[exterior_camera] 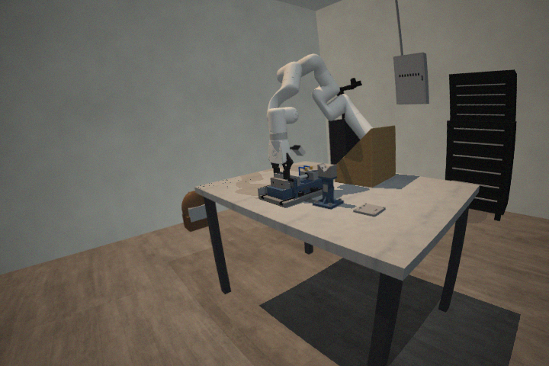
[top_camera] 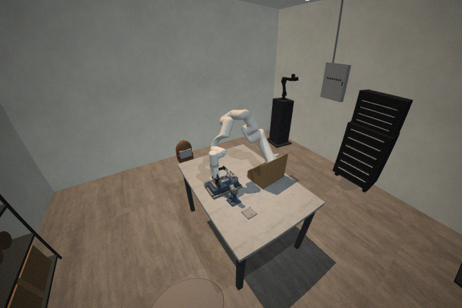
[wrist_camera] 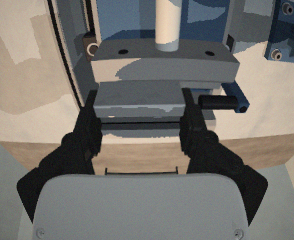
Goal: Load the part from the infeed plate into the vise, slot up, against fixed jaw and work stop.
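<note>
Right now the part is right at my hand. Round my hand: moving jaw: 30 mm below, 30 mm behind, 20 mm to the left; then air cylinder rod: 90 mm behind, 30 mm below, 10 mm to the left; then work stop: 70 mm to the left, 20 mm below, 10 mm behind.
</note>
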